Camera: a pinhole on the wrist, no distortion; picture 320 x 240 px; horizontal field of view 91.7 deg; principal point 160.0 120.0 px. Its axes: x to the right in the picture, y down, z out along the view. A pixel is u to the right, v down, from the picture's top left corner.
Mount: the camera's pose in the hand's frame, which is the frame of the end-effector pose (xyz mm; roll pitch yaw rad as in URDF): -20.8 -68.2 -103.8 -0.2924 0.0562 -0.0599
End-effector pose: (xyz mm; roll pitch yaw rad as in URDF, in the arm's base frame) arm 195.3 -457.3 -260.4 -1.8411 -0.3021 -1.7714
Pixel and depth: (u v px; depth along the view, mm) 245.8 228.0 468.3
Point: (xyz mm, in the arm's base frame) 245.0 -868.5 -568.3
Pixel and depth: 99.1 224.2 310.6
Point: 274.2 -442.4 -538.0
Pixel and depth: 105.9 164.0 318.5
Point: 346.5 -434.1 -443.9
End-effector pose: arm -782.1 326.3 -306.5 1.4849 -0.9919 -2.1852
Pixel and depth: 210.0 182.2 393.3
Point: -893.1 521.0 -77.4
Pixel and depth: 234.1 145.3 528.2
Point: -1065.3 528.7 19.0
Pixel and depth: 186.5 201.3 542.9
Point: -879.9 702.5 3.0
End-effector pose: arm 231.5 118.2 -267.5 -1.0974 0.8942 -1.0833
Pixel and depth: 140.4 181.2 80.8
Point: 189.9 116.1 -251.0
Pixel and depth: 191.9 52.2 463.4
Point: 623.5 -8.1 -156.9
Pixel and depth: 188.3 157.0 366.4
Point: 469.9 194.4 -328.5
